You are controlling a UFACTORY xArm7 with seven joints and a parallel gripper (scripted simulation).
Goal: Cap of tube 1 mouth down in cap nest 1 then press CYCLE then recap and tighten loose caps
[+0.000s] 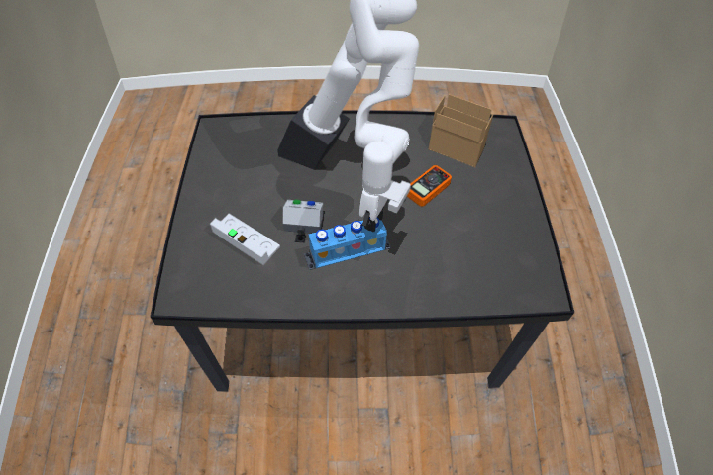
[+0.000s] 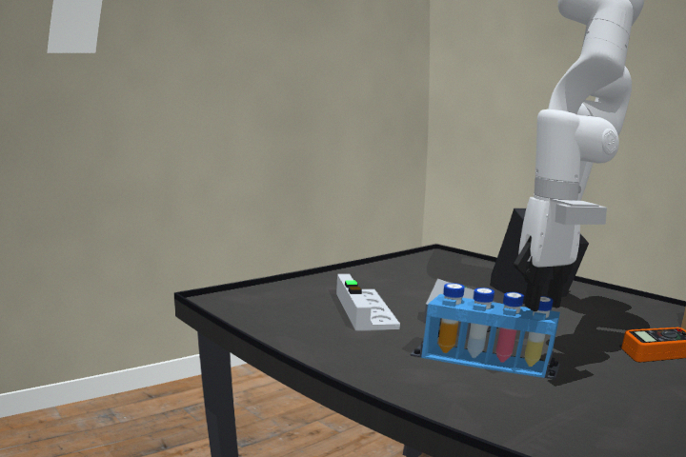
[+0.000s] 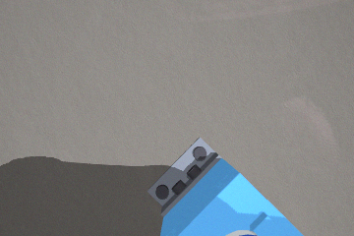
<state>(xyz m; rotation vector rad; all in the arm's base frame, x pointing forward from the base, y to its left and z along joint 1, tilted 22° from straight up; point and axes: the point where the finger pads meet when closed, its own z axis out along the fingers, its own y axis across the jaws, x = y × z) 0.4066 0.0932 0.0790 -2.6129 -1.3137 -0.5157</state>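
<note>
Now: hand 10 mm above the cap 1. The rest, counted from my hand: grey key housing 120 mm behind, 200 mm to the right, 70 mm below.
</note>
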